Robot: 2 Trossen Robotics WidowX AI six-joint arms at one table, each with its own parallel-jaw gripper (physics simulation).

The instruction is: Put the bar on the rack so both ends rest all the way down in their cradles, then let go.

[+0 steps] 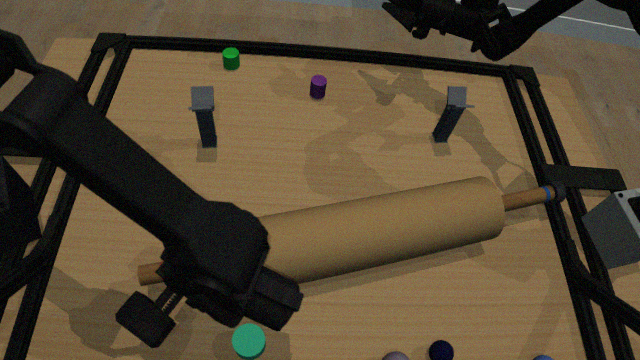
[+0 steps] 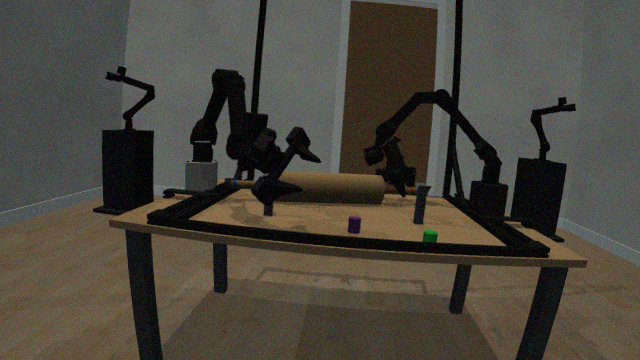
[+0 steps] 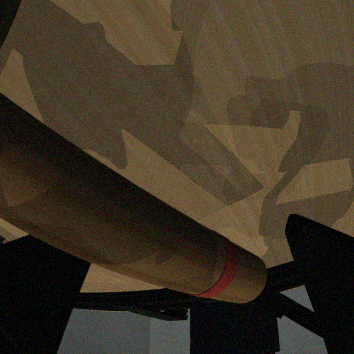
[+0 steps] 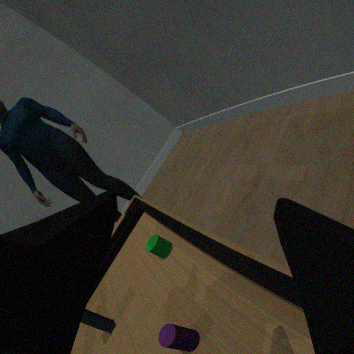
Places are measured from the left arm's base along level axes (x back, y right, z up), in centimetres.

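Where they show: left gripper, fingertip midpoint: (image 2: 408, 195) (image 3: 196, 223); right gripper, fingertip midpoint: (image 2: 311, 175) (image 4: 198, 205); left arm's base, origin of the base link: (image 2: 490, 183); right arm's base, origin of the base link: (image 2: 202, 161).
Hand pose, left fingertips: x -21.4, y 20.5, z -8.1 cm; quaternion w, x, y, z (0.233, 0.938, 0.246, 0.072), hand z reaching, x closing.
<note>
Things, the pixels of their top centre, and the offset from my left fingertips. "*": a spot on its surface instead.
- black frame, surface spot: (image 2: 340, 241) * dx -47.5, dy -33.8, dz -2.2 cm
- green cylinder, middle of its top: (image 4: 151, 242) (image 1: 230, 52) (image 2: 430, 232) dx -26.1, dy -39.6, dz -0.2 cm
- teal disc, middle of its top: (image 1: 248, 339) dx -5.9, dy +13.0, dz -0.3 cm
The bar (image 1: 380, 226) (image 2: 333, 186) (image 3: 116, 218) is a thick tan roller with thin wooden handles, and it lies slanted on the table. Its red-banded handle (image 1: 149, 272) (image 3: 226, 272) points to the front left. Its blue-banded handle (image 1: 528, 198) reaches the frame's right rail. The rack is two dark posts with grey cradles (image 1: 202, 99) (image 1: 456, 96) (image 2: 420, 203) at the back, both empty. My left gripper (image 1: 208, 311) (image 2: 396, 178) (image 3: 196, 223) is open, close over the red-banded handle, with nothing between its fingers. My right gripper (image 1: 405, 20) (image 2: 308, 175) (image 4: 198, 205) is open and empty, high beyond the table's far edge.
A black frame (image 1: 313, 51) (image 2: 340, 241) rims the table. A green cylinder (image 1: 231, 58) (image 2: 430, 236) (image 4: 159, 246) and a purple one (image 1: 318, 86) (image 2: 353, 223) (image 4: 178, 337) stand at the back. A teal disc (image 1: 248, 341) and small balls (image 1: 441, 350) lie at the front edge.
</note>
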